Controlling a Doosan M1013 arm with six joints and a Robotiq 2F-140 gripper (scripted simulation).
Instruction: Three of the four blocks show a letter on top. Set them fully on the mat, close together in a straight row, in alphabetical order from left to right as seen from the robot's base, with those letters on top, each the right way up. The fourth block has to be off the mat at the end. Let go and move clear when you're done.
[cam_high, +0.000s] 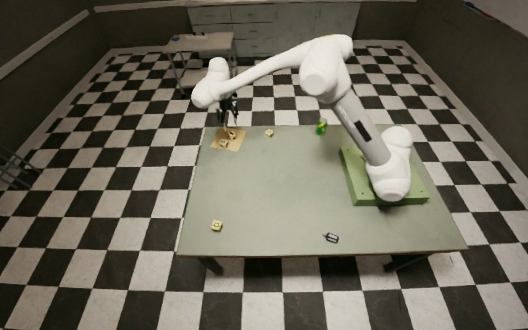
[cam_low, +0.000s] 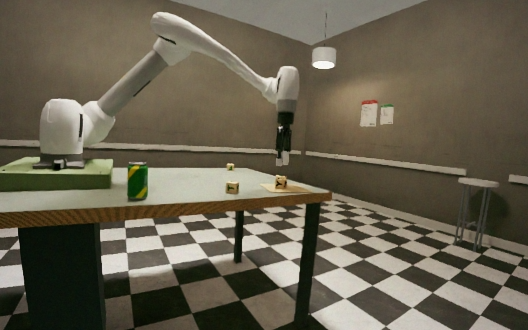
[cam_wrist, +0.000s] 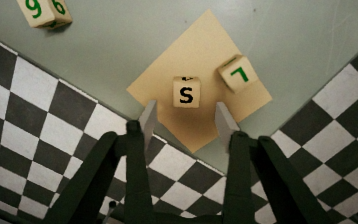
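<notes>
Right now my hand is 140 mm above the tan mat and 30 mm short of it. Also, from my hand: black object (740 mm to the left, 490 mm behind, 120 mm below); then yellow can (620 mm behind, 80 mm below, 10 mm to the left).
</notes>
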